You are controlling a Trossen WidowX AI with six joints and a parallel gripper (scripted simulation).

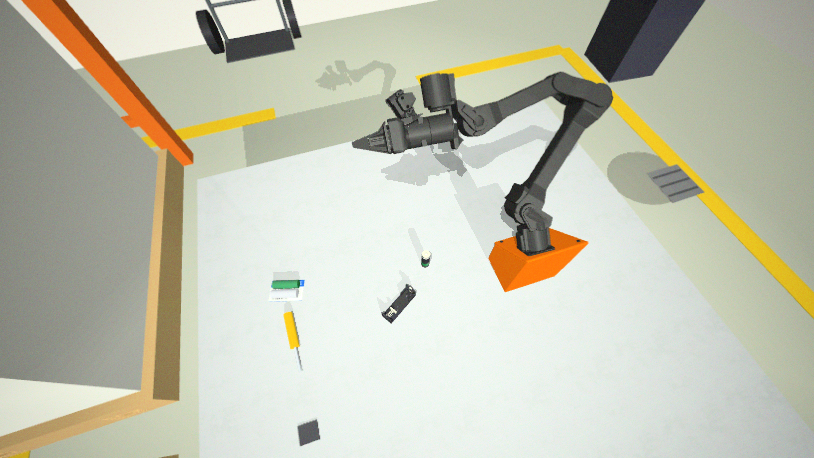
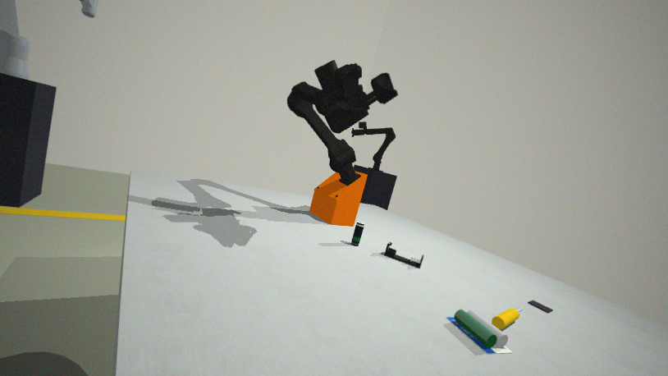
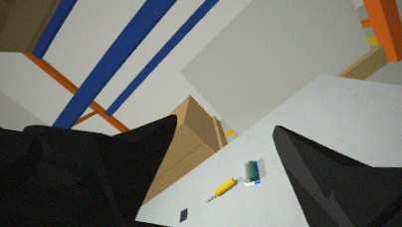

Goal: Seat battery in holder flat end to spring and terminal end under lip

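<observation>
Now: gripper tip 330 mm above the battery, 140 mm to the right of it and 130 mm past it. Also, from my gripper tip: yellow-handled screwdriver: 350 mm below, 280 mm to the left, 250 mm ahead.
</observation>
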